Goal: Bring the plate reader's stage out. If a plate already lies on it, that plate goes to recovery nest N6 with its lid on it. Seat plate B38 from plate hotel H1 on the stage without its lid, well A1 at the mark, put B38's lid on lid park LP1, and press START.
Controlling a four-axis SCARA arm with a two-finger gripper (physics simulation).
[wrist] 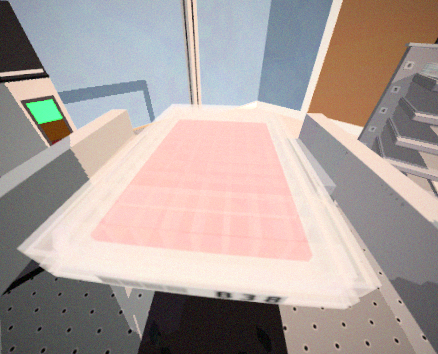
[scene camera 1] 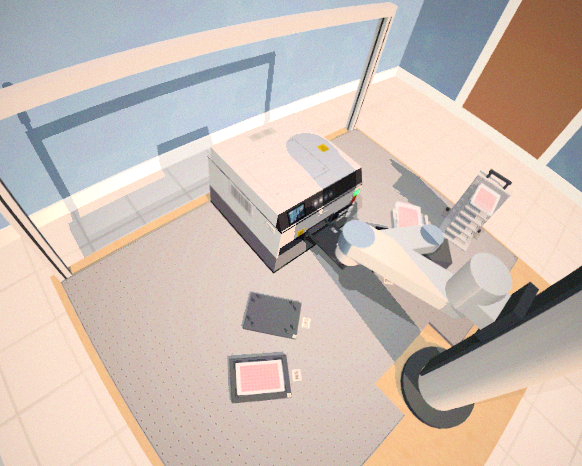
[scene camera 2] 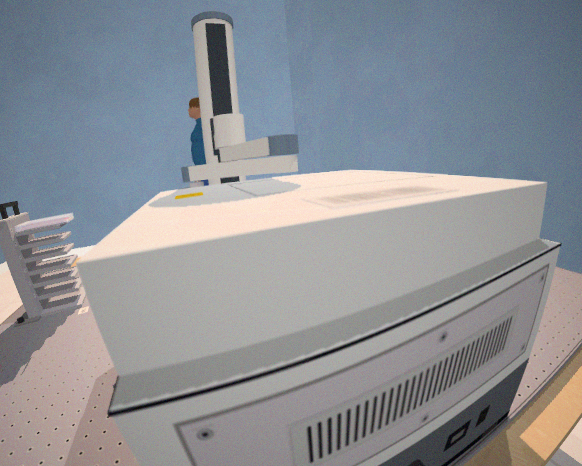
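Pixels of known places: gripper, fingertip midpoint: (wrist: pixel 215 127) (scene camera 1: pixel 408 214); arm's base, origin of the base link: (scene camera 1: pixel 437 386).
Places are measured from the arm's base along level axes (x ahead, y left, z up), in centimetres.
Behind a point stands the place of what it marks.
My gripper (scene camera 1: pixel 410 218) @(x 44.1, y -25.4, z 22.2 cm) (wrist: pixel 215 127) @(x 44.1, y -25.4, z 22.2 cm) is shut on plate B38 (scene camera 1: pixel 408 214) @(x 44.0, y -25.1, z 22.3 cm) (wrist: pixel 215 190) @(x 40.1, y -21.4, z 22.3 cm), pink with a clear rim; its layered edges look like a lid. It is held level, right of the reader's front in scene camera 1. The label B38 faces the wrist camera. The plate reader (scene camera 1: pixel 250 175) @(x 80.2, y 11.7, z 29.7 cm) (scene camera 2: pixel 325 280) @(x 97.1, y -10.2, z 26.7 cm) has its dark stage (scene camera 1: pixel 327 242) @(x 55.3, y -0.5, z 14.2 cm) out; the arm hides part of it, and no plate shows on the visible part. Nest N6 (scene camera 1: pixel 231 387) @(x 41.1, y 47.4, z 2.5 cm) holds a pink plate (scene camera 1: pixel 260 377) @(x 38.1, y 39.8, z 4.1 cm). A dark holder with corner posts (scene camera 1: pixel 272 315) @(x 50.4, y 24.8, z 2.3 cm) holds no plate; its label is unreadable.
Plate hotel H1 (scene camera 1: pixel 462 207) @(x 34.1, y -58.2, z 13.4 cm) (scene camera 2: pixel 20 280) @(x 37.4, y -62.4, z 12.2 cm) (wrist: pixel 400 80) @(x 36.3, y -61.2, z 22.7 cm) stands beyond the held plate, with another pink plate (scene camera 1: pixel 485 197) @(x 29.8, y -55.2, z 25.5 cm) (scene camera 2: pixel 45 222) @(x 33.3, y -53.9, z 25.0 cm) at its top. A green light (scene camera 1: pixel 356 192) @(x 61.1, y -18.1, z 21.3 cm) (wrist: pixel 44 111) @(x 61.1, y -18.2, z 21.2 cm) shows on the reader's front. A person (scene camera 2: pixel 195 132) stands behind the arm's column (scene camera 2: pixel 217 70) @(x 7.7, y -0.6, z 67.4 cm).
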